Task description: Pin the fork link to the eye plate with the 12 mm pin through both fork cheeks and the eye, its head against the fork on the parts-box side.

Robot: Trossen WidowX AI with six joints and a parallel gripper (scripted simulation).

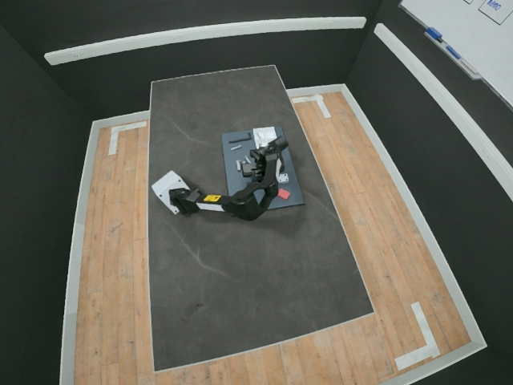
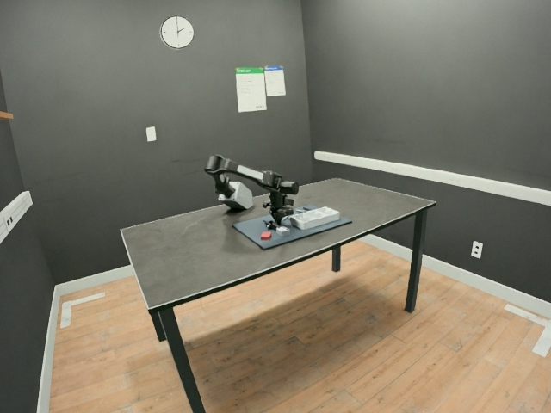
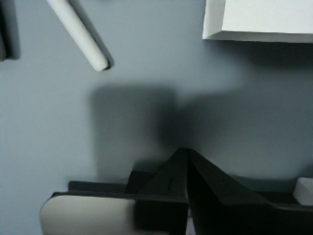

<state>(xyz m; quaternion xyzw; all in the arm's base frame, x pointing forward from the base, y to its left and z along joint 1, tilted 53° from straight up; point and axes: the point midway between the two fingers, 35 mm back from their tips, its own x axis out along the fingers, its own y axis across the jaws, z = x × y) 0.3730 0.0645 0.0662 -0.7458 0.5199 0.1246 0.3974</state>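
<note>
Right now the eye plate is 40 mm to the right of my hand, 30 mm below it and 10 mm ahead of it. Round my hand: grey block (80 mm ahead, 50 mm to the right, 20 mm below); red block (130 mm to the right, 50 mm ahead, 30 mm below); blue-grey mat (70 mm to the left, 40 mm below, 20 mm ahead).
</note>
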